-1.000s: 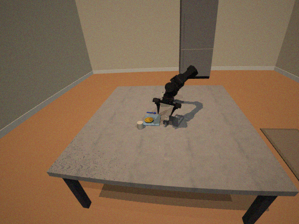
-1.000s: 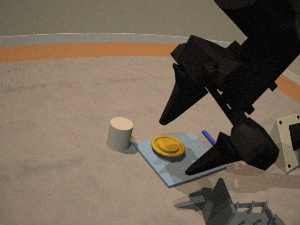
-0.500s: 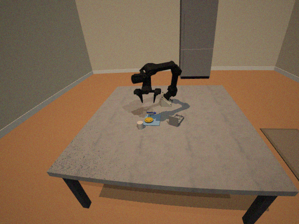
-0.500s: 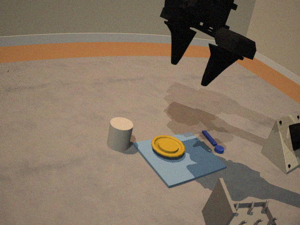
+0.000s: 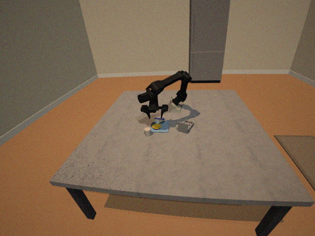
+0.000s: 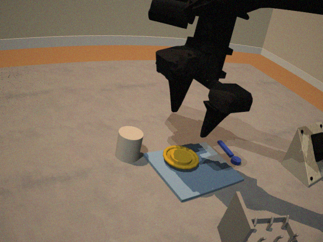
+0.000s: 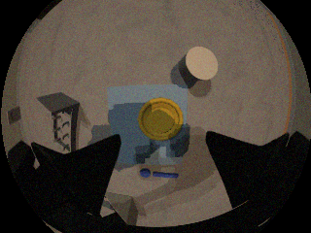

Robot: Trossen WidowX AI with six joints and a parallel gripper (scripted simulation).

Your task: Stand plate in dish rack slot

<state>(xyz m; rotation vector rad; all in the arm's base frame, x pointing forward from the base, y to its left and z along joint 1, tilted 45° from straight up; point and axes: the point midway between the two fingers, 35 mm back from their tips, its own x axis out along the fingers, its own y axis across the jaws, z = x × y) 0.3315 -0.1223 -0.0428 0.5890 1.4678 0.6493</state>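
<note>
My gripper tip is 7 cm above the yellow plate and 1 cm past it. Round my gripper tip: beige cylinder (8 cm ahead, 6 cm below, 5 cm to the right); light blue mat (9 cm below, 3 cm behind, 2 cm to the left); small blue spoon (13 cm behind, 9 cm below, 1 cm to the left).
</note>
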